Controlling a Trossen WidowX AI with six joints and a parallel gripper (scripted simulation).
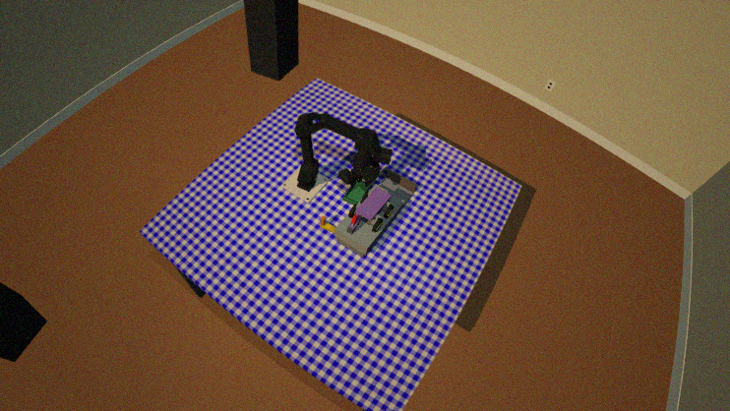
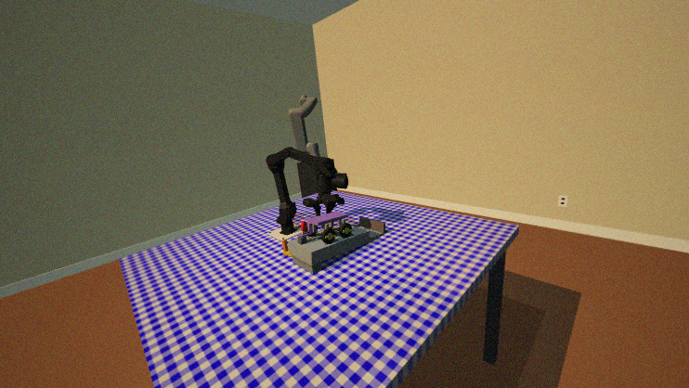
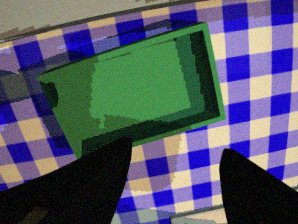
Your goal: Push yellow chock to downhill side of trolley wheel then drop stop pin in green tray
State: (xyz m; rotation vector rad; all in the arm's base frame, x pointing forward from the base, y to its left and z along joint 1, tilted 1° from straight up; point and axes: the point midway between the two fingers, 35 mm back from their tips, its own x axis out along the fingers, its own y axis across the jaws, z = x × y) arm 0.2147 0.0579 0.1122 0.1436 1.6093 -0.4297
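My gripper tip is now 200 mm to the left of the yellow chock, 70 mm above it and 20 mm past it. The rest, counted from my gripper tip: grey ramp 120 mm ahead, 90 mm to the right, 40 mm below; purple trolley 120 mm ahead, 100 mm to the right, 30 mm above; green tray 100 mm below, 10 mm to the left, 10 mm ahead.
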